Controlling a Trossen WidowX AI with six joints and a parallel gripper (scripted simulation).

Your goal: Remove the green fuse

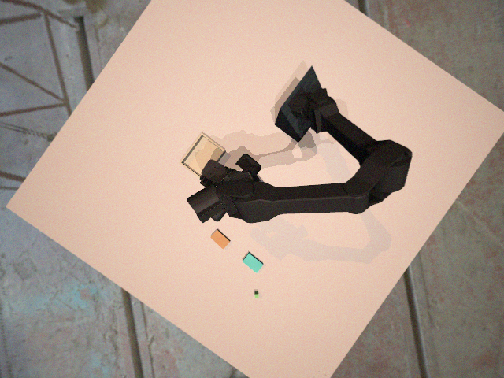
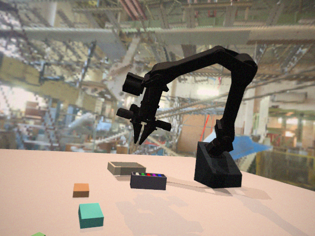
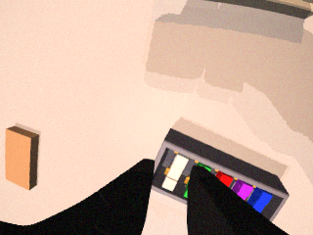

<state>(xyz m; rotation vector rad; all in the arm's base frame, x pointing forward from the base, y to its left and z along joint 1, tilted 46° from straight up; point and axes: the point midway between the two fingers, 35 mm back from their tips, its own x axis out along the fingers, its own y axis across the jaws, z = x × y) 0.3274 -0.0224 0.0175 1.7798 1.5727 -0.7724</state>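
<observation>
The green fuse lies 10 cm below my gripper tip, 4 cm to the left of it and 2 cm behind it. Also, from my gripper tip: beige tray: 15 cm to the right, 13 cm below, 2 cm behind.
</observation>
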